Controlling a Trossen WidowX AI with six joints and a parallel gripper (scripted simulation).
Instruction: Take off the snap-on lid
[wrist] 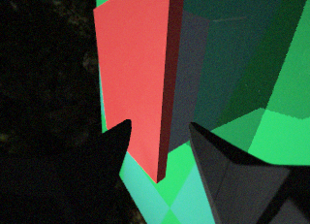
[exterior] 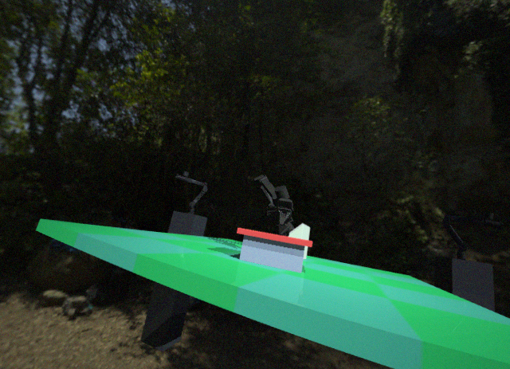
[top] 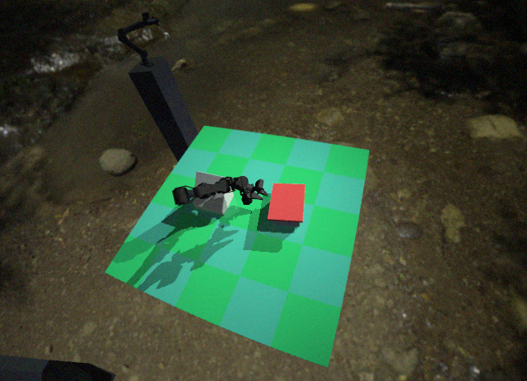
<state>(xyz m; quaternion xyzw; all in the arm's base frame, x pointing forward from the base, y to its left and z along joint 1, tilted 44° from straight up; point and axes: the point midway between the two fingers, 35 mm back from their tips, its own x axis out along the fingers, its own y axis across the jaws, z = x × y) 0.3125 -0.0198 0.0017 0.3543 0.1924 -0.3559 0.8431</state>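
Right now the red lid is 12 cm ahead of my gripper tip, 1 cm to the left of it and 3 cm below it. The rest, counted from my gripper tip: storage box (12 cm ahead, 1 cm to the left, 8 cm below).
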